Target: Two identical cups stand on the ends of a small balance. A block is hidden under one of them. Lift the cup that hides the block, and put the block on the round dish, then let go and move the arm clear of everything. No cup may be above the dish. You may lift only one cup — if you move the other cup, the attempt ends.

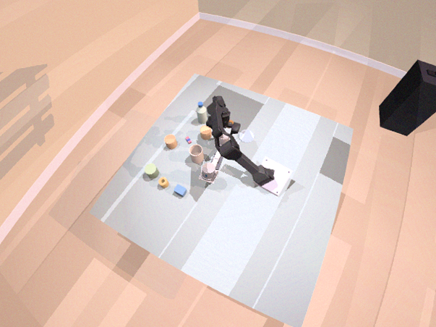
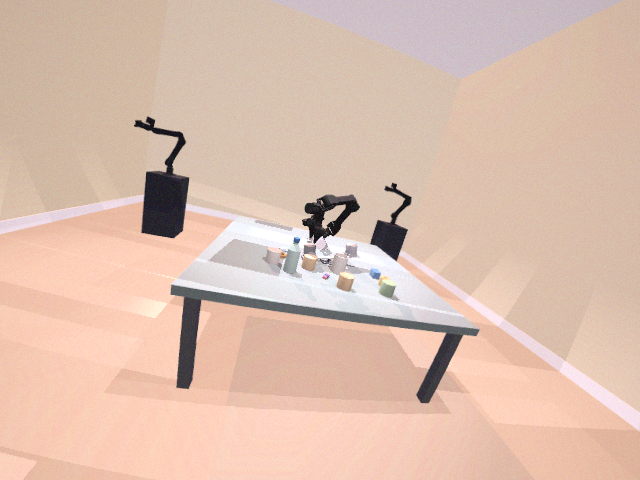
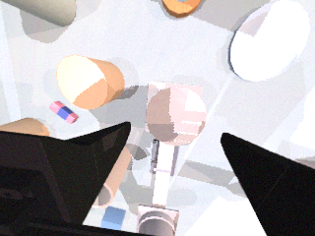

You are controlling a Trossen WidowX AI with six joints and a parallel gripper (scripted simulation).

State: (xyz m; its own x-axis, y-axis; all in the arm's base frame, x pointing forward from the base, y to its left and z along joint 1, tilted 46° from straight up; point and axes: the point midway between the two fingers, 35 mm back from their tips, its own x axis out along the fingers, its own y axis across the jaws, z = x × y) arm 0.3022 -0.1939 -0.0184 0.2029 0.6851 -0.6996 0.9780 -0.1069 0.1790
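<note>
The pale green block is 7 cm below my gripper tip. From my gripper tip the other things lie so: orange ring: 1 cm ahead, 16 cm to the right, 11 cm below; then pale round dish: 12 cm behind, 11 cm to the right, 11 cm below; then balance: 14 cm to the left, 8 cm below.
</note>
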